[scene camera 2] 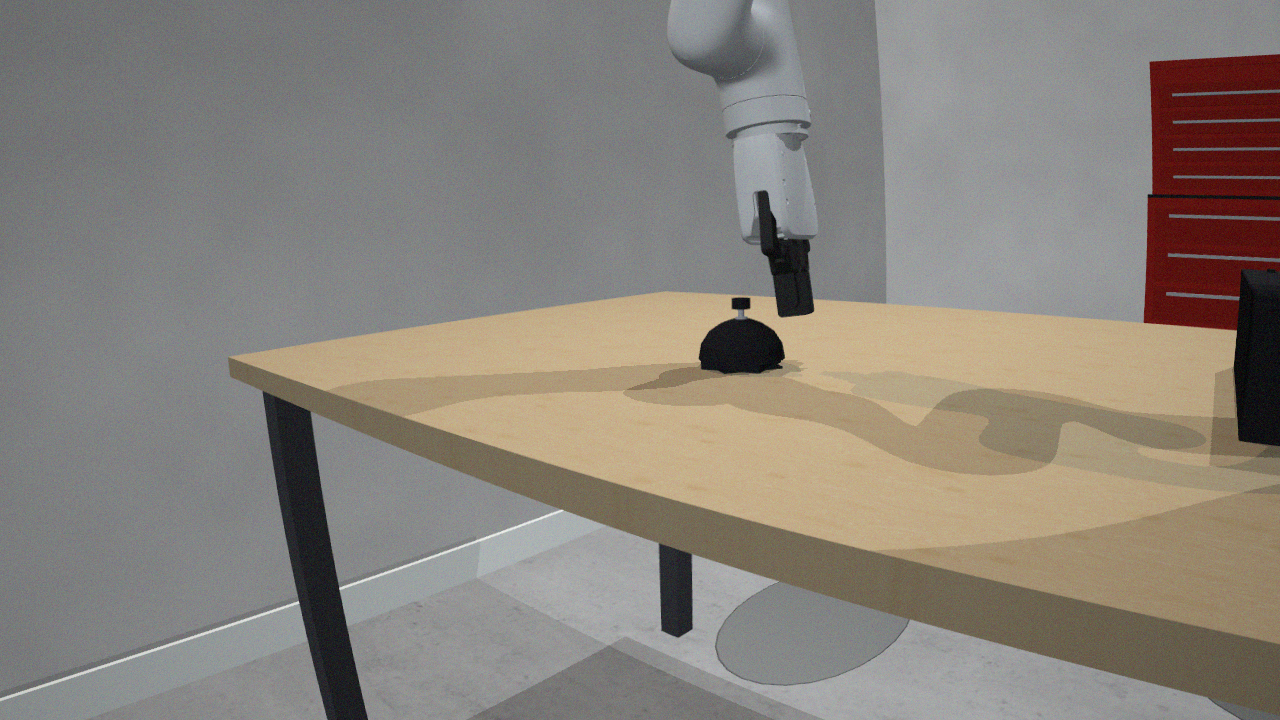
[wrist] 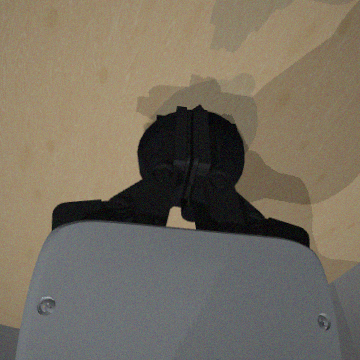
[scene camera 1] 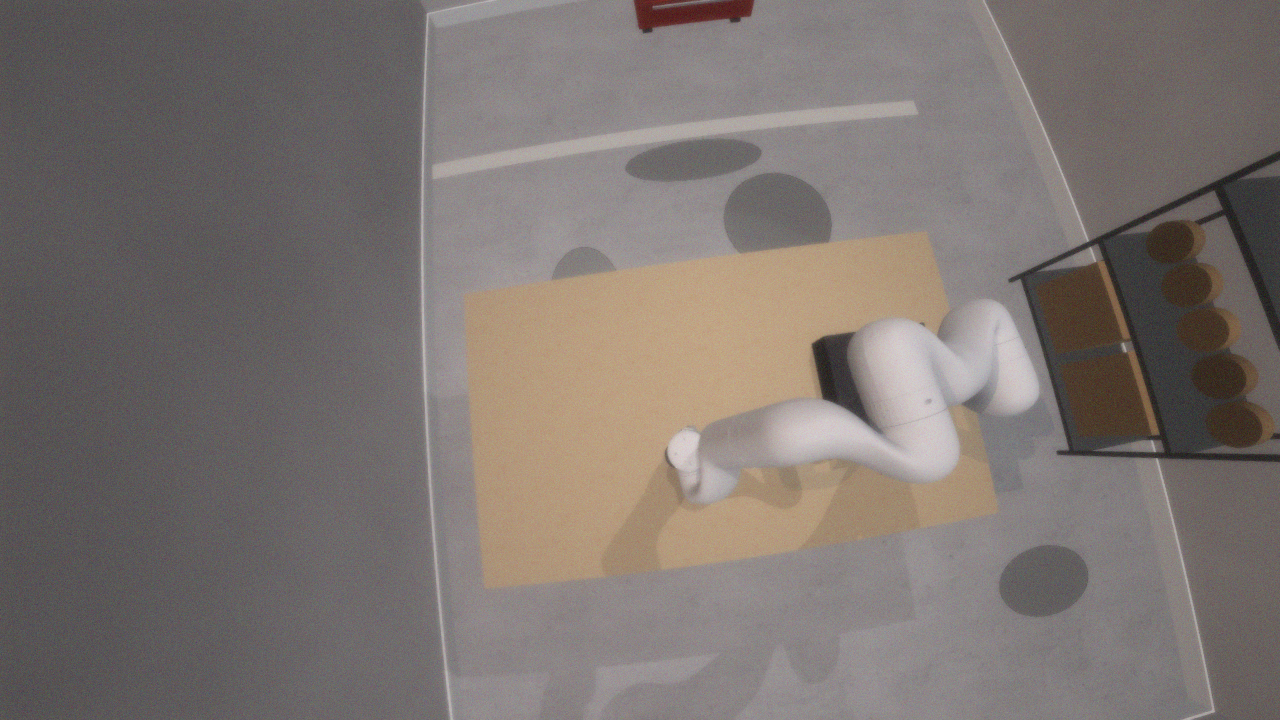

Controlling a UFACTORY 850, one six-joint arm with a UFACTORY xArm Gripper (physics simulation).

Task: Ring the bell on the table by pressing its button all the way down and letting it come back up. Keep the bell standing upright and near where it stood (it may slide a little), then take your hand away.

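Note:
The black dome bell point(scene camera 2: 741, 347) point(wrist: 227, 145) stands upright on the wooden table point(scene camera 2: 537, 429) point(scene camera 1: 572, 376). Its black button point(scene camera 2: 740, 303) is up on a thin silver stem. My gripper point(scene camera 2: 795, 314) point(wrist: 187, 127) is shut with nothing between the fingers. In scene camera 2 the fingertips are to the right of the button, apart from it, with their lower ends near its height in the picture. In the wrist view the fingers overlap the bell and hide the button. The arm hides the bell and the fingers in scene camera 1.
A black box-like block point(scene camera 2: 1260, 358) point(scene camera 1: 830, 368) stands on the table at the robot's base end. A red drawer cabinet point(scene camera 2: 1208, 134) point(scene camera 1: 693, 12) stands beyond the table. A shelf rack point(scene camera 1: 1134, 349) with boxes and round items is at the right in scene camera 1.

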